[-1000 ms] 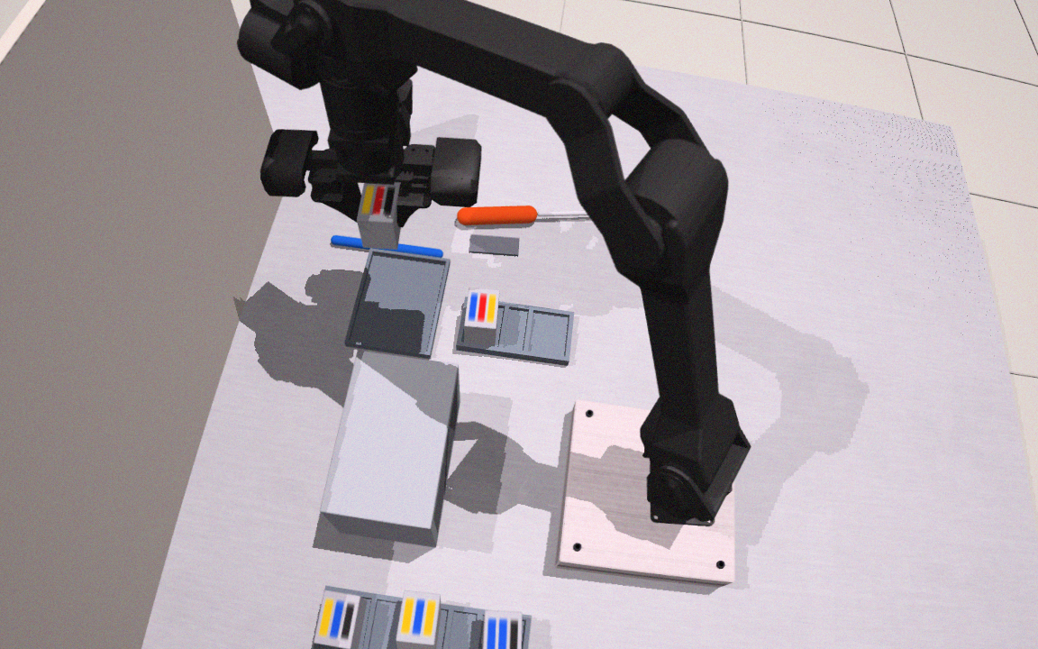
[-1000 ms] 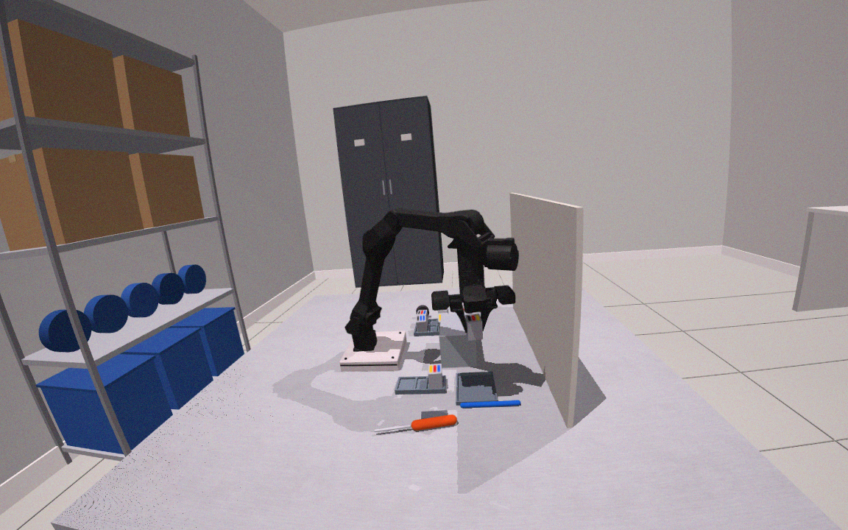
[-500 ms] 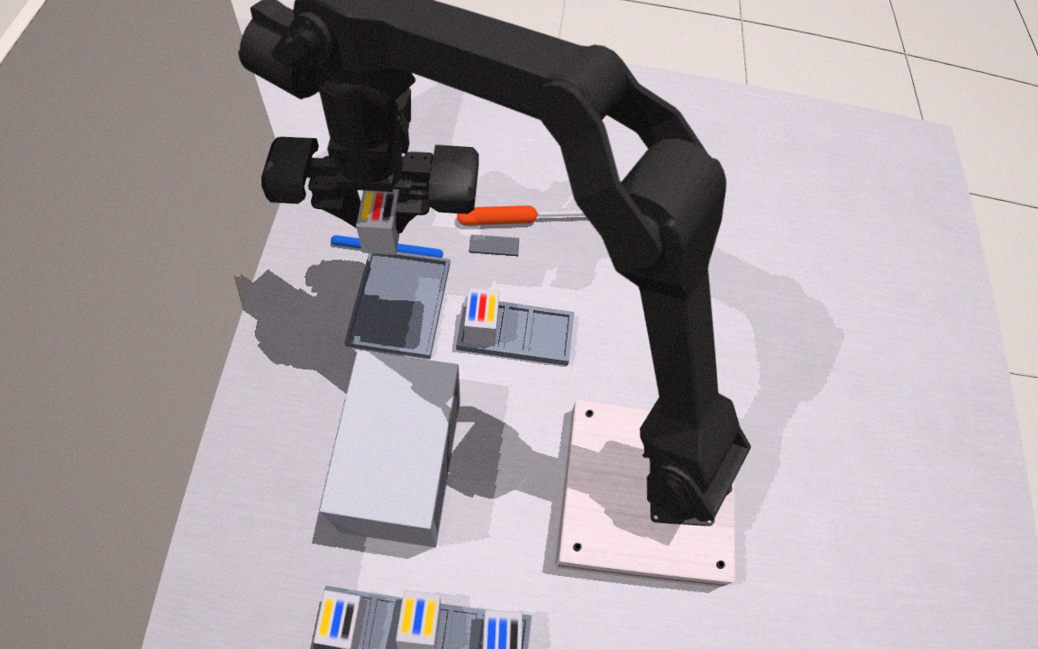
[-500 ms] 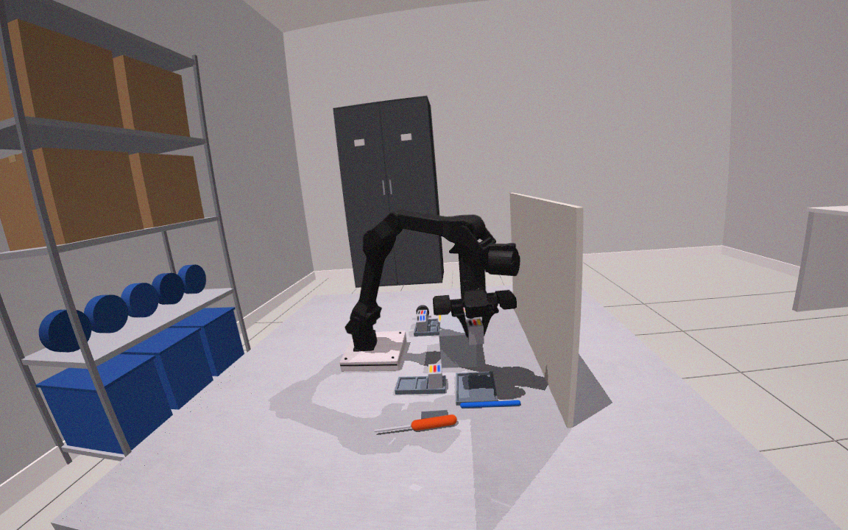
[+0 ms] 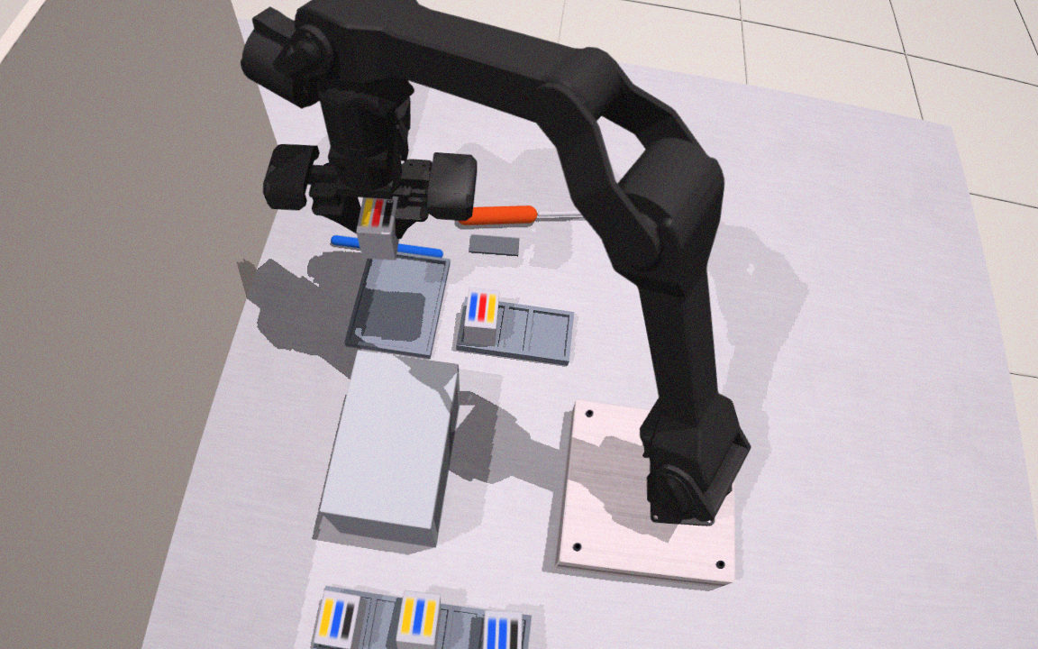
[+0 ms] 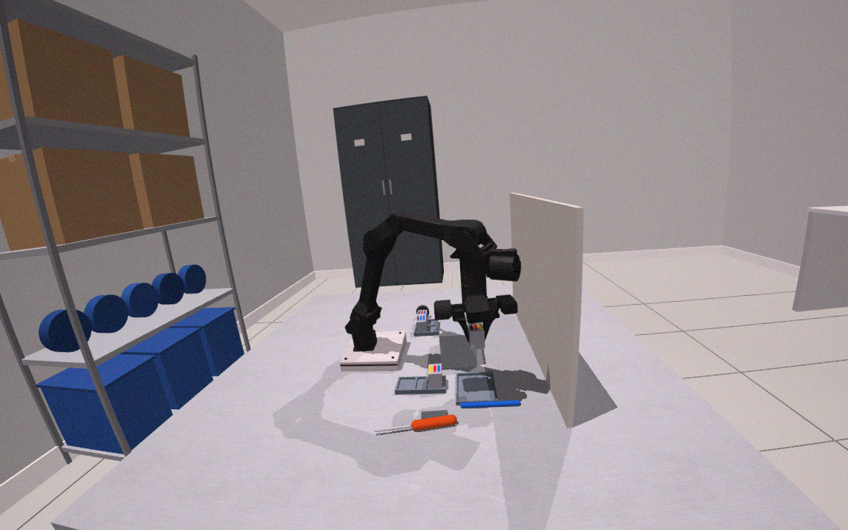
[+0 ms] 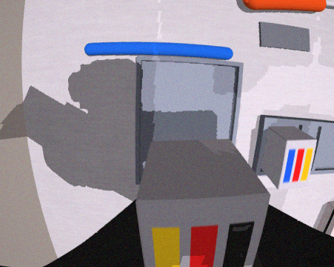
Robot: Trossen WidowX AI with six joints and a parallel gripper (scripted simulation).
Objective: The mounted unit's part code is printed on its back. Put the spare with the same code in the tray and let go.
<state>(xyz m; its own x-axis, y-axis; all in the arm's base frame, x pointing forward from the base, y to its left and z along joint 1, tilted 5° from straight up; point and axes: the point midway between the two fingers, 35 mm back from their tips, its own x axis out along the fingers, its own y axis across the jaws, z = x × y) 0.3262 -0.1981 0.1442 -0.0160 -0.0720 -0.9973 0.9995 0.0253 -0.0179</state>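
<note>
My gripper tip is 10 mm past the grey tray and 130 mm above it. Also, from my gripper tip: blue pen 20 mm ahead, 70 mm to the right, 130 mm below; then grey rack 140 mm behind, 30 mm to the left, 130 mm below; then spare 20 mm above.
</note>
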